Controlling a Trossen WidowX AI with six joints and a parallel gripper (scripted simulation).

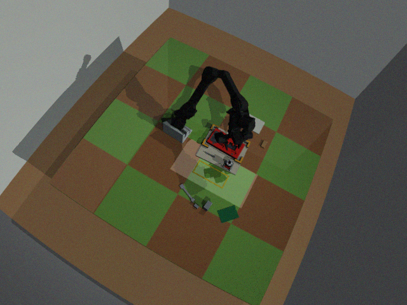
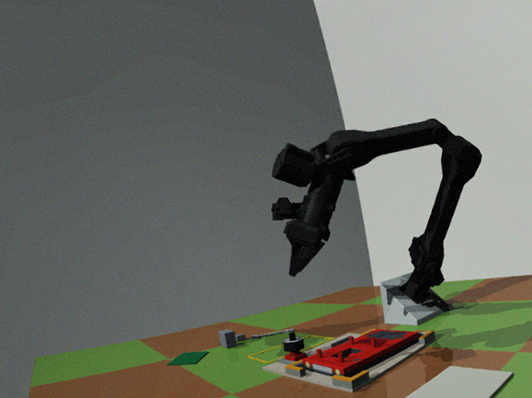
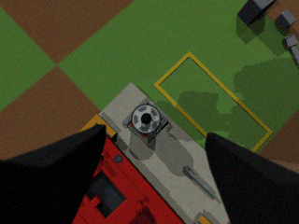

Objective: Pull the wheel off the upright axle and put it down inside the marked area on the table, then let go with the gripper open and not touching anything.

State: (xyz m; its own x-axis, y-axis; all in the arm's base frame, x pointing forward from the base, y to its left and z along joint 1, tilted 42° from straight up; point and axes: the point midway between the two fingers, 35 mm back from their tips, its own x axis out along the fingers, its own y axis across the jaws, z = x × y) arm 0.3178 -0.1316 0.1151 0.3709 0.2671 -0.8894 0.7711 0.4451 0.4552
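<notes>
Now: gripper tip 4 cm past the grey base plate, 8 cm to the right of it and 16 cm above it. Also, from my gripper tip: white plate 3 cm ahead, 32 cm to the left, 17 cm below; tan block 15 cm ahead, 22 cm to the left, 17 cm below; dark green card 14 cm ahead, 27 cm to the right, 18 cm below.
</notes>
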